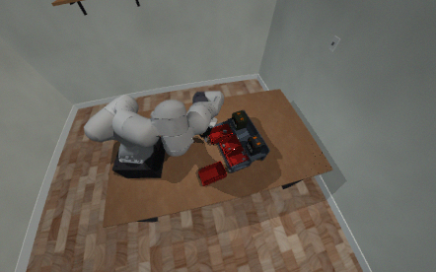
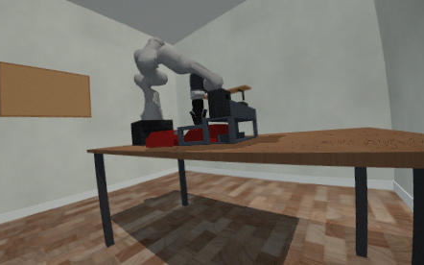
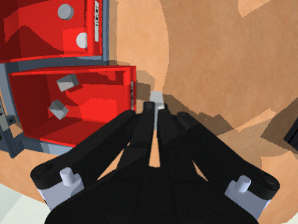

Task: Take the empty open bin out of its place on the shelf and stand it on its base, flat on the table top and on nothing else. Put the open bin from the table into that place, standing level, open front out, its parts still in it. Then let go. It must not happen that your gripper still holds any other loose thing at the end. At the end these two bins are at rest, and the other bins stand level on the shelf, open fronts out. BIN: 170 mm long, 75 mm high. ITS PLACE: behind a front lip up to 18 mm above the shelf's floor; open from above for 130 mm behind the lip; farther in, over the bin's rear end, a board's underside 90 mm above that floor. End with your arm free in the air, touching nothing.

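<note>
My gripper is now 11 cm short of the grey shelf lip, 9 cm to the left of it and 6 cm above it. From my hand the other things lie so: black box 32 cm ahead, 16 cm to the right, 10 cm above.
</note>
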